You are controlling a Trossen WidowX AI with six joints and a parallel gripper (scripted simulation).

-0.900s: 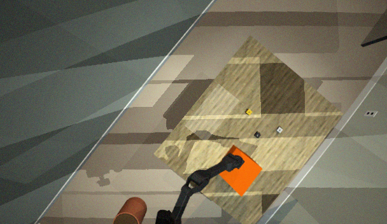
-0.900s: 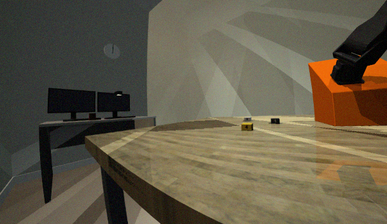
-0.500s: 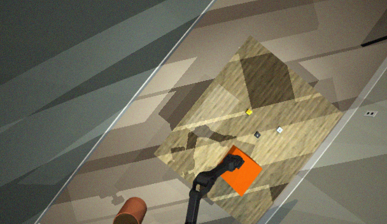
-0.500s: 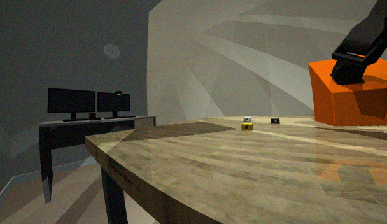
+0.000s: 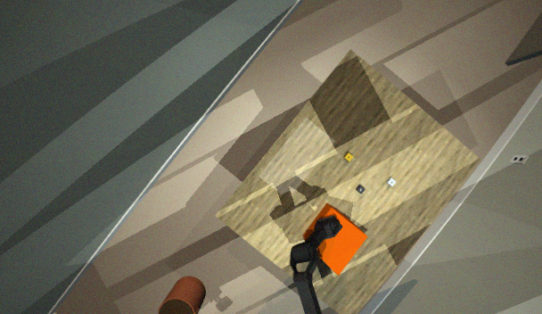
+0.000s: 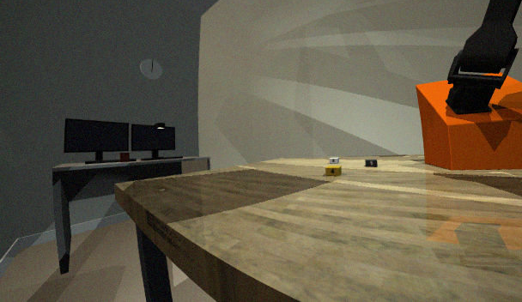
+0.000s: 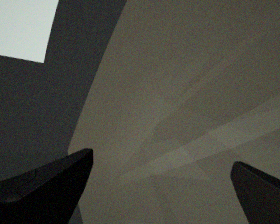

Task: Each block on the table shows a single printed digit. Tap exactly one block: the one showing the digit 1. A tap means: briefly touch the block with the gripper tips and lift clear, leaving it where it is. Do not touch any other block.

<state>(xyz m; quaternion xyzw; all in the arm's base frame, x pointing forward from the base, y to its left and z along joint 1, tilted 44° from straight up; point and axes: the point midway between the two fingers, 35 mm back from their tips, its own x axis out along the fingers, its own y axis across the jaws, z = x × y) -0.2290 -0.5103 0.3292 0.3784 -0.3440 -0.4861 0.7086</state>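
Now: the black block 460 mm ahead of my gripper tip, 120 mm to the left of it and 740 mm below it. Round my gripper tip: yellow block (550 mm ahead, 270 mm to the left, 740 mm below); then white block (590 mm ahead, 20 mm to the left, 740 mm below).
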